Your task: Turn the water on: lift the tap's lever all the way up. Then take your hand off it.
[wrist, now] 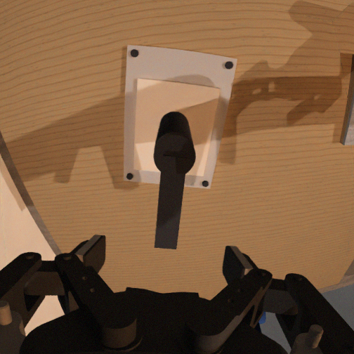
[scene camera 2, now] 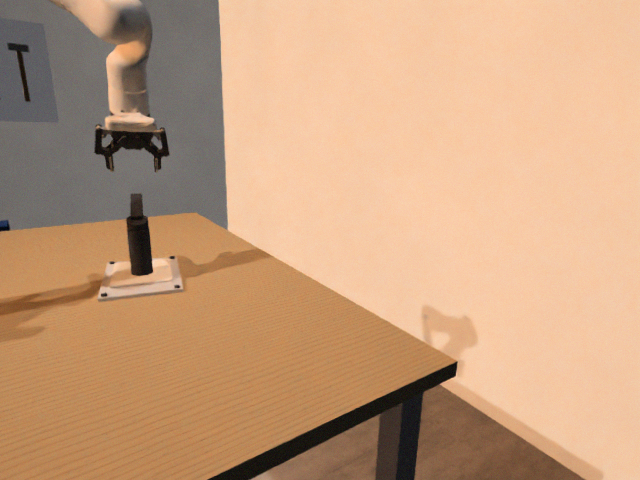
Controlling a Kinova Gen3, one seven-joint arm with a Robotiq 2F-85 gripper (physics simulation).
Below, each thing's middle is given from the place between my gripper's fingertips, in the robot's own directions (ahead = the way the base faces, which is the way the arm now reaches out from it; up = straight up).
Labels:
Right now my hand is 10 cm above the dark lever (wrist: 174, 155), 1 cm to the right of it and 1 cm past it.

